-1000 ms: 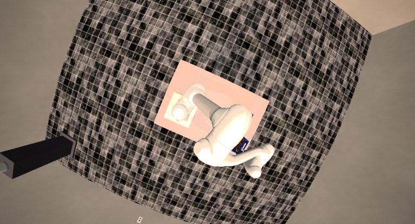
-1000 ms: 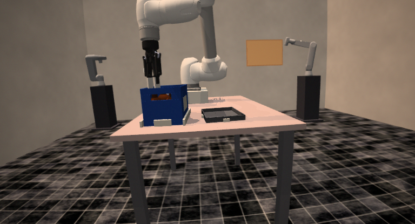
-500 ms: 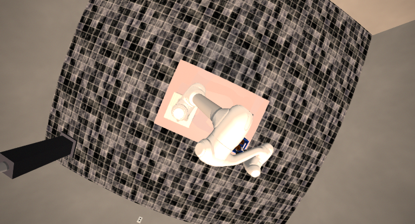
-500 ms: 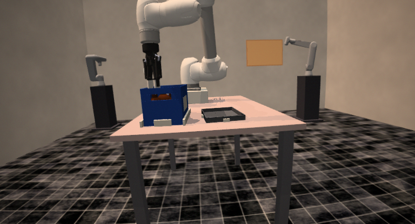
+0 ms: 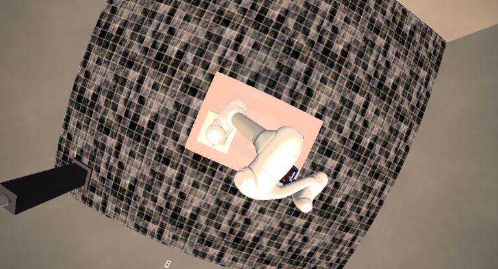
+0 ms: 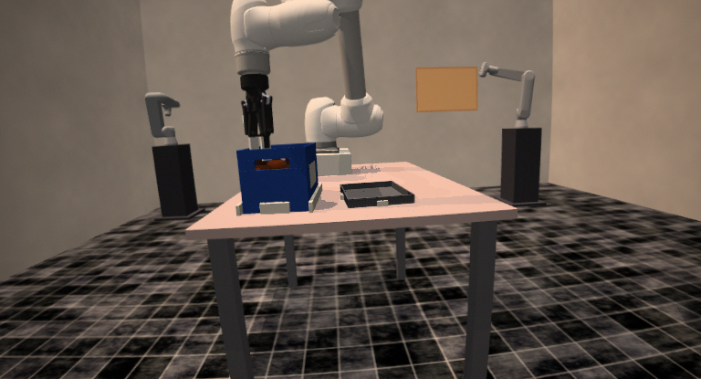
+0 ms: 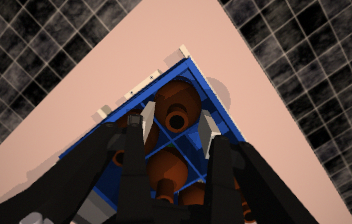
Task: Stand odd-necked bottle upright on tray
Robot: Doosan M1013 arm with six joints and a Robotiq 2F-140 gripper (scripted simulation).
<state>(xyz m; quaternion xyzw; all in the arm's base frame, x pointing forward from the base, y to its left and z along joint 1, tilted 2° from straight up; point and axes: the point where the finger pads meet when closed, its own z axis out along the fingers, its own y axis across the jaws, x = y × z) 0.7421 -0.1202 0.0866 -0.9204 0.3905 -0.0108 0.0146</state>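
My hand is 90 mm past the blue crate, 40 mm to the right of it and 90 mm above it. From my hand the other things lie so: dark tray 90 mm behind, 320 mm to the left, 160 mm below; bottle 180 mm behind, 90 mm to the left, 90 mm below.
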